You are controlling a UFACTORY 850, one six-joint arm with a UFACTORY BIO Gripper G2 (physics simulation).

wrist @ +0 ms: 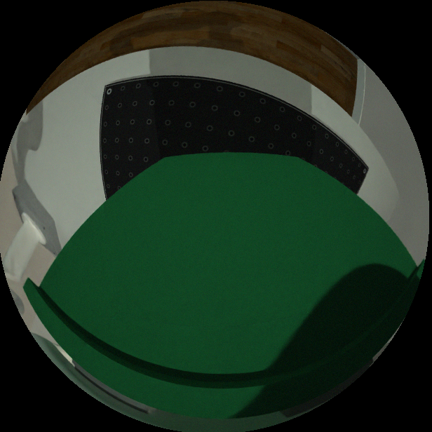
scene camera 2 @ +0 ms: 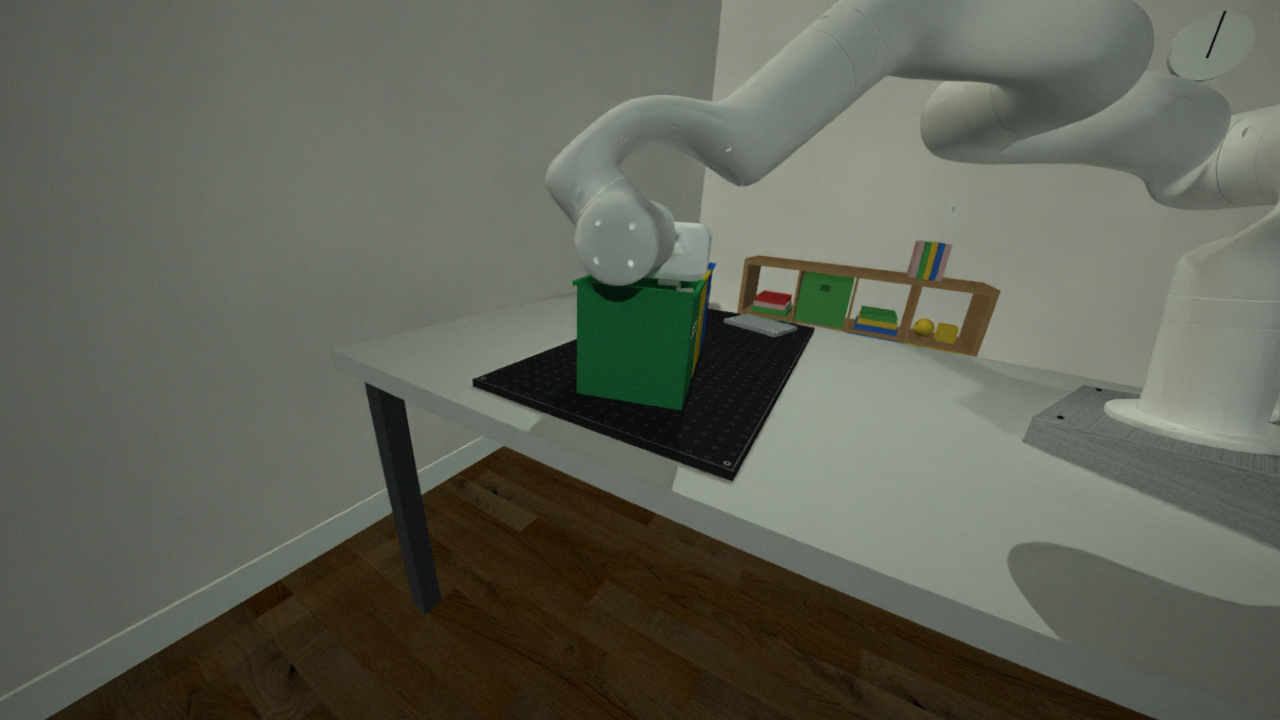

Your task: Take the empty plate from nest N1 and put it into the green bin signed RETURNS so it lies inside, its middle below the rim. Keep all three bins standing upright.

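Labels:
Both scene camera 2 and the wrist view show me a green bin. On the bin (wrist: 222, 284) and (scene camera 2: 643, 306) are the same spot.

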